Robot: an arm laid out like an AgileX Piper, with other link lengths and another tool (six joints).
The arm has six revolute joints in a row. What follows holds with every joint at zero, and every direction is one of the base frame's.
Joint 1 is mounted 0.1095 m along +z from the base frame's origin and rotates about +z.
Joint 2 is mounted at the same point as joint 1 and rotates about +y.
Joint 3 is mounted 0.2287 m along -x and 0.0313 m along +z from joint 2 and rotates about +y.
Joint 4 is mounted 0.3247 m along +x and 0.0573 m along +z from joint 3 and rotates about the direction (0.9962, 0, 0.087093).
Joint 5 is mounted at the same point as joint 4 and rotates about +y.
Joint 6 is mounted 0.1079 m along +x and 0.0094 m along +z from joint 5 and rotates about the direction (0.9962, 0, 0.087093).
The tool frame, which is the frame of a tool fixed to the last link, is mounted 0.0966 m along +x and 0.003 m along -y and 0.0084 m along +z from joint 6; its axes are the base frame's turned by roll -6.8, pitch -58.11 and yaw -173.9 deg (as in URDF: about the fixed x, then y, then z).
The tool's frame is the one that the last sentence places.
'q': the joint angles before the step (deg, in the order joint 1, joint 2, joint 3, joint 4, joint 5, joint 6). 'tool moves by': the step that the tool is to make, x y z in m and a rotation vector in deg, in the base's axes. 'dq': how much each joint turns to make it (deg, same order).
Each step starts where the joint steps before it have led.
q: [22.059 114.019 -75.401 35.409 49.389 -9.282]
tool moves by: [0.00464 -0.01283 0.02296 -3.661 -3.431 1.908]
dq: [0.000 -3.953 0.000 -6.532 1.374 2.407]
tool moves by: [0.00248 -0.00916 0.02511 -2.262 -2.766 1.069]
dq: [0.000 -3.897 0.000 -4.411 1.720 1.833]
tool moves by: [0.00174 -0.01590 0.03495 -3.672 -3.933 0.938]
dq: [0.000 -5.501 0.058 -6.418 2.577 2.635]
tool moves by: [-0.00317 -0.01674 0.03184 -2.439 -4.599 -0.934]
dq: [-0.001 -6.874 2.577 -5.099 0.345 2.807]
